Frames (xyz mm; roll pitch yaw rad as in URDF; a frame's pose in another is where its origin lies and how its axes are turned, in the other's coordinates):
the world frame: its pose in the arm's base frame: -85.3 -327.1 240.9 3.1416 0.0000 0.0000
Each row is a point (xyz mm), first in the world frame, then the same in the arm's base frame.
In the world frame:
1: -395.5 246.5 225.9
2: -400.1 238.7 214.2
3: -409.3 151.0 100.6
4: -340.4 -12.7 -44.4
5: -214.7 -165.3 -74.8
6: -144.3 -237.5 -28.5
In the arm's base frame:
1: -480.8 -573.6 15.0
2: -485.4 -565.8 26.7
3: -494.6 -478.1 140.3
4: -425.7 -314.4 285.3
5: -300.0 -161.8 315.7
6: -229.6 -89.6 269.4

